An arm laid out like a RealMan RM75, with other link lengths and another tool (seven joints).
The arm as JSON. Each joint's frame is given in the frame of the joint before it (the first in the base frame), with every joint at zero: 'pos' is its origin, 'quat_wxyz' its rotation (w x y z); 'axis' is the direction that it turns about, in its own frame. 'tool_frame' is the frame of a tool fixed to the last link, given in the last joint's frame.
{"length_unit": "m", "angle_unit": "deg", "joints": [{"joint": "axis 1", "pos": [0.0, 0.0, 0.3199], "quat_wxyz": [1.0, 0.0, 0.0, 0.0], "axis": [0.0, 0.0, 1.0]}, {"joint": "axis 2", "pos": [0.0, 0.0, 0.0], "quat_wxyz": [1.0, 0.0, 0.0, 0.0], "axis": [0.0, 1.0, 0.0]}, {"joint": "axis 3", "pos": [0.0, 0.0, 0.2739], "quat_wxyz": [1.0, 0.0, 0.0, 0.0], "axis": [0.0, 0.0, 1.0]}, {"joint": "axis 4", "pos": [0.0, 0.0, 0.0], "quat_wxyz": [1.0, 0.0, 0.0, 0.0], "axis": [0.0, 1.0, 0.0]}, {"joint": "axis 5", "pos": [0.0, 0.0, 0.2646], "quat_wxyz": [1.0, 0.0, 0.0, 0.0], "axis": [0.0, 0.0, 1.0]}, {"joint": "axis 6", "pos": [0.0, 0.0, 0.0], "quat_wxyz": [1.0, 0.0, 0.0, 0.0], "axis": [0.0, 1.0, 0.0]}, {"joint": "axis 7", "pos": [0.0, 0.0, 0.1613], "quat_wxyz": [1.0, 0.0, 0.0, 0.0], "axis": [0.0, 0.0, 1.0]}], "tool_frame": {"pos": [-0.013, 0.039, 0.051], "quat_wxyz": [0.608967, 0.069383, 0.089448, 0.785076]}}
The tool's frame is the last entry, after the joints.
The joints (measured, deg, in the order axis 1, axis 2, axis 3, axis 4, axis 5, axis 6, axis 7), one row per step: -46.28 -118.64 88.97 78.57 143.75 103.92 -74.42; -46.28 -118.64 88.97 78.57 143.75 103.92 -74.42; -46.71 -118.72 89.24 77.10 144.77 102.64 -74.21; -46.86 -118.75 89.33 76.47 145.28 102.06 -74.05; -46.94 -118.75 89.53 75.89 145.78 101.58 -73.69; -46.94 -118.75 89.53 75.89 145.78 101.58 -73.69; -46.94 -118.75 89.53 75.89 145.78 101.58 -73.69; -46.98 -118.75 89.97 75.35 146.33 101.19 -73.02; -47.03 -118.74 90.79 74.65 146.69 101.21 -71.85; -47.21 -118.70 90.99 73.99 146.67 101.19 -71.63; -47.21 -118.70 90.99 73.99 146.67 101.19 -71.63; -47.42 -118.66 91.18 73.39 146.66 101.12 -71.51; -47.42 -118.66 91.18 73.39 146.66 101.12 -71.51; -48.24 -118.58 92.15 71.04 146.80 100.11 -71.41; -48.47 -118.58 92.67 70.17 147.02 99.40 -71.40; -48.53 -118.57 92.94 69.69 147.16 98.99 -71.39; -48.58 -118.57 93.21 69.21 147.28 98.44 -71.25; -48.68 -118.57 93.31 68.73 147.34 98.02 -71.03
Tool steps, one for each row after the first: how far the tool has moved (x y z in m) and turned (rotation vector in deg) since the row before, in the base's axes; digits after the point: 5 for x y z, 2 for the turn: 0.00000 0.00000 0.00000 0.00 0.00 0.00; -0.00364 0.00487 -0.00303 0.66 0.73 -0.10; -0.00197 0.00232 -0.00107 0.33 0.35 -0.09; -0.00256 0.00187 -0.00084 0.11 0.48 -0.24; 0.00000 0.00000 0.00000 0.00 0.00 0.00; 0.00000 0.00000 0.00000 0.00 0.00 0.00; -0.00307 0.00133 -0.00098 -0.23 0.72 -0.58; -0.00413 -0.00081 -0.00149 -1.18 1.10 -0.84; -0.00187 -0.00028 -0.00088 -0.42 0.37 0.12; 0.00000 0.00000 0.00000 0.00 0.00 0.00; -0.00136 0.00000 -0.00085 -0.30 0.32 0.09; 0.00000 0.00000 0.00000 0.00 0.00 0.00; -0.00467 0.00159 -0.00496 -0.51 1.13 0.18; -0.00222 0.00126 -0.00246 0.04 0.47 -0.12; -0.00175 0.00065 -0.00122 0.06 0.27 -0.01; -0.00160 0.00105 -0.00153 0.06 0.17 -0.17; -0.00122 0.00106 -0.00111 -0.01 0.08 -0.13
